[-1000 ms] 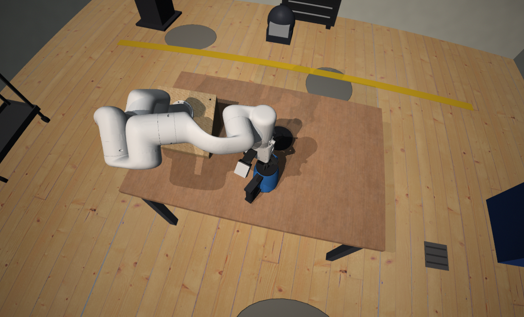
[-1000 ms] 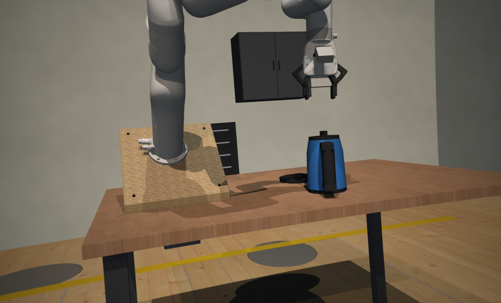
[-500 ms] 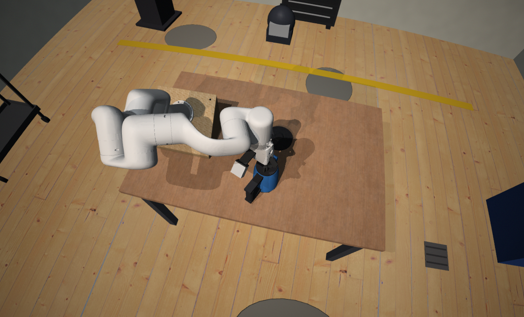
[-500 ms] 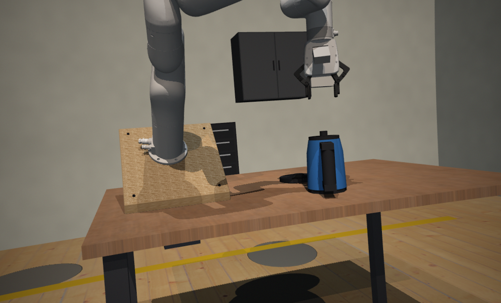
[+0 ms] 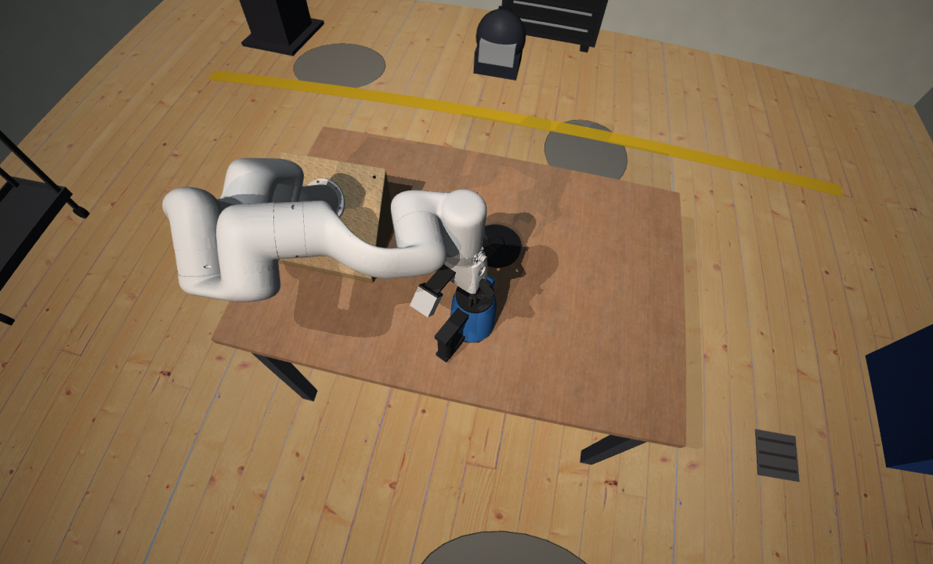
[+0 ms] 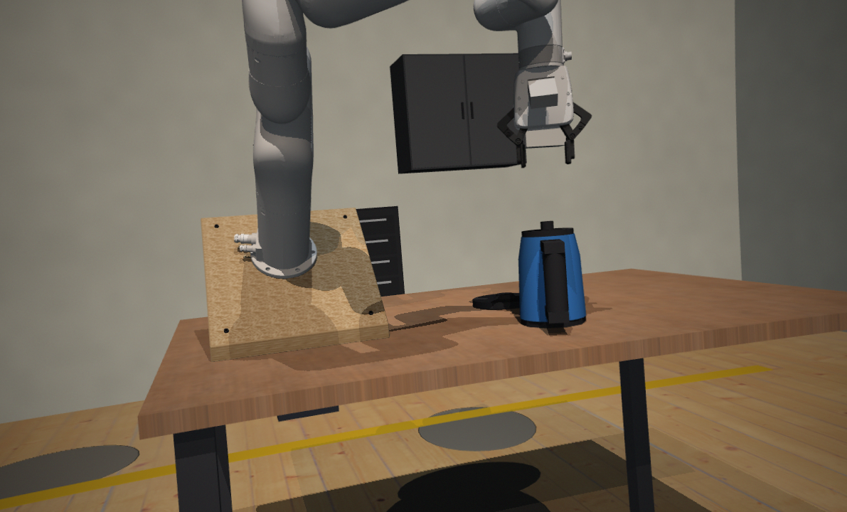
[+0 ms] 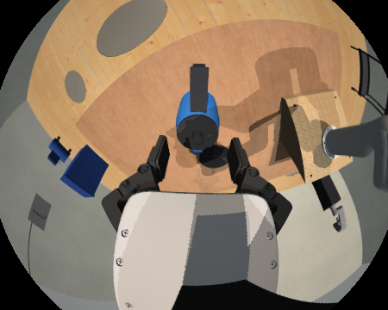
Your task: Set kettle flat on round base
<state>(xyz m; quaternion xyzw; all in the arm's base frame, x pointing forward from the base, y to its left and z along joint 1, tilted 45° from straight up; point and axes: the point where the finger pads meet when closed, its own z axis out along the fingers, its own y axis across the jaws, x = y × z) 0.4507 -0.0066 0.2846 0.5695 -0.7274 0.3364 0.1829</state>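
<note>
Now: the blue kettle 1 cm ahead of my hand, 3 cm to the left of it and 21 cm below it. From my hand the other things lie so: round black base 1 cm ahead, 33 cm to the left, 29 cm below.
</note>
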